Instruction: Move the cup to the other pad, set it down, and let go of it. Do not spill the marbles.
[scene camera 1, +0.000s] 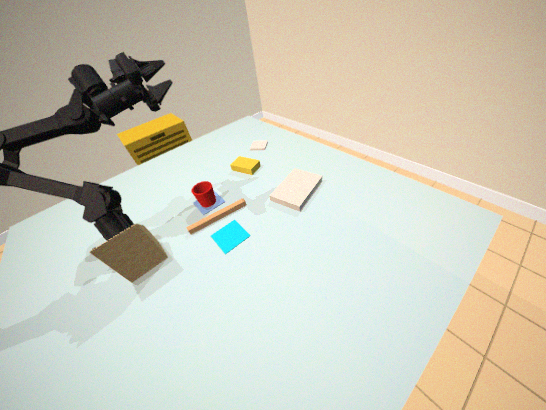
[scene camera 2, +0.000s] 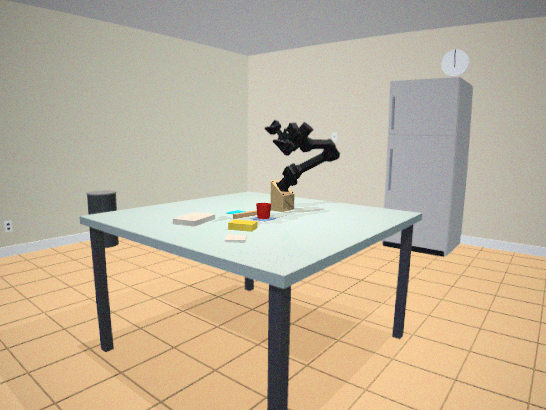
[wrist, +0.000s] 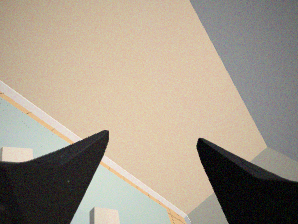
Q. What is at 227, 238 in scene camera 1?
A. A cyan pad.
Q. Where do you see a cream slab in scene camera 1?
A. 294, 191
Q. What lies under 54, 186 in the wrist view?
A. My gripper.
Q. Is my gripper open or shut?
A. Open.
